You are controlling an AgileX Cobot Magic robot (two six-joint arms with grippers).
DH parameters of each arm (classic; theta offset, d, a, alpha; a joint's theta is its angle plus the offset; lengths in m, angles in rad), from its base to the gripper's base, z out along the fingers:
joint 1: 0 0.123 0 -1.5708
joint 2: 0.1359 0 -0.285 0
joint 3: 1.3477 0 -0.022 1.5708
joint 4: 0 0.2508 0 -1.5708
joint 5: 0 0 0.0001 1.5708
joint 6: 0 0.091 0 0
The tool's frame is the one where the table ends.
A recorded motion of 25 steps. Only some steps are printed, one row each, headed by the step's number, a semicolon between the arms.
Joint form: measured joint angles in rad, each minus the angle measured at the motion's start. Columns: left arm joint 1, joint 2, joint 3, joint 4, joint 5, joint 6; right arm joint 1, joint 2, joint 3, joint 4, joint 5, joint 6.
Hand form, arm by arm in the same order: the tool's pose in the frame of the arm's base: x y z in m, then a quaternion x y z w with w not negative. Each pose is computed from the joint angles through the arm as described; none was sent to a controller.
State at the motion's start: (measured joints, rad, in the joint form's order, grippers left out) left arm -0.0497 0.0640 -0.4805 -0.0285 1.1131 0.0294; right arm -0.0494 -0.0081 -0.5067 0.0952 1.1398 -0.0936
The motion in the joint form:
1: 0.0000 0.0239 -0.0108 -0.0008 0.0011 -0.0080; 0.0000 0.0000 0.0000 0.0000 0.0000 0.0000
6: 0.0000 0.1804 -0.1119 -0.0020 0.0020 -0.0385; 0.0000 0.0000 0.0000 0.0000 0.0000 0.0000
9: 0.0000 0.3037 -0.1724 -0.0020 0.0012 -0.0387; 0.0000 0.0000 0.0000 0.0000 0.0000 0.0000
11: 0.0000 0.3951 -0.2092 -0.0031 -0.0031 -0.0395; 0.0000 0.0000 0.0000 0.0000 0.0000 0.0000
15: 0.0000 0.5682 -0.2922 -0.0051 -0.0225 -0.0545; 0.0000 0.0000 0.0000 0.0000 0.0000 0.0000
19: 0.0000 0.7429 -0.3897 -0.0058 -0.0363 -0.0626; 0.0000 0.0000 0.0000 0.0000 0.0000 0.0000
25: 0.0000 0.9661 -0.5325 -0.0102 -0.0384 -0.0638; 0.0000 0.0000 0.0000 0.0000 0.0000 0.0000
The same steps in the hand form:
1: 0.0066 -0.0027 0.2706 0.03188 0.88927 -0.02110 0.45579; -0.0101 0.0084 0.2731 -0.02326 0.86827 0.01204 0.49540
6: 0.0240 -0.0037 0.2972 0.01816 0.90213 -0.02791 0.43018; -0.0101 0.0084 0.2731 -0.02326 0.86827 0.01204 0.49540
9: 0.0428 -0.0046 0.3108 0.01785 0.91506 -0.02711 0.40201; -0.0101 0.0084 0.2731 -0.02326 0.86827 0.01204 0.49540
11: 0.0590 -0.0055 0.3172 0.01719 0.92490 -0.02710 0.37885; -0.0101 0.0084 0.2731 -0.02326 0.86827 0.01204 0.49540
15: 0.0932 -0.0074 0.3299 0.00942 0.93783 -0.02962 0.34569; -0.0101 0.0084 0.2731 -0.02326 0.86827 0.01204 0.49540
19: 0.1315 -0.0093 0.3402 0.00489 0.94838 -0.03001 0.31568; -0.0101 0.0084 0.2731 -0.02326 0.86827 0.01204 0.49540
25: 0.1847 -0.0123 0.3477 0.00325 0.96002 -0.03064 0.27824; -0.0101 0.0084 0.2731 -0.02326 0.86827 0.01204 0.49540

